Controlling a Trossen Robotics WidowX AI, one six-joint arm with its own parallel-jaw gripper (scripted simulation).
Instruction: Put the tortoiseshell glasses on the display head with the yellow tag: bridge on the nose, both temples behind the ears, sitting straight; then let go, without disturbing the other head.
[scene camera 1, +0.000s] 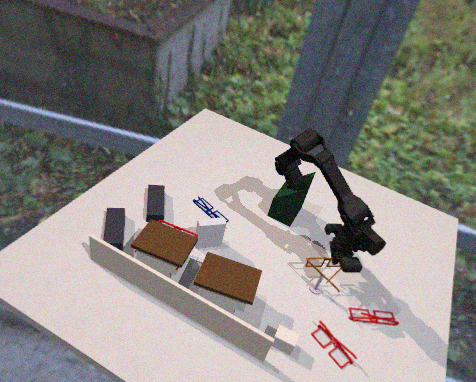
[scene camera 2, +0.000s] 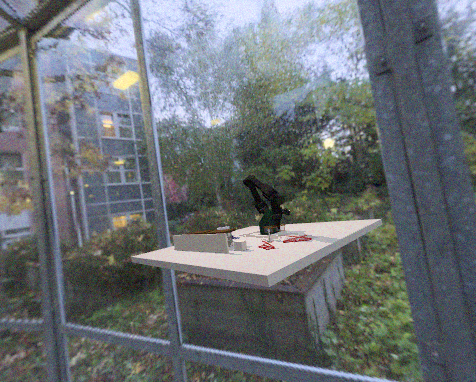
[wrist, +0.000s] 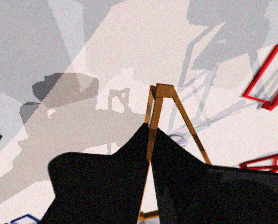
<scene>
The same spot on a long wall: (scene camera 1: 245, 336) is (scene camera 2: 218, 241).
</scene>
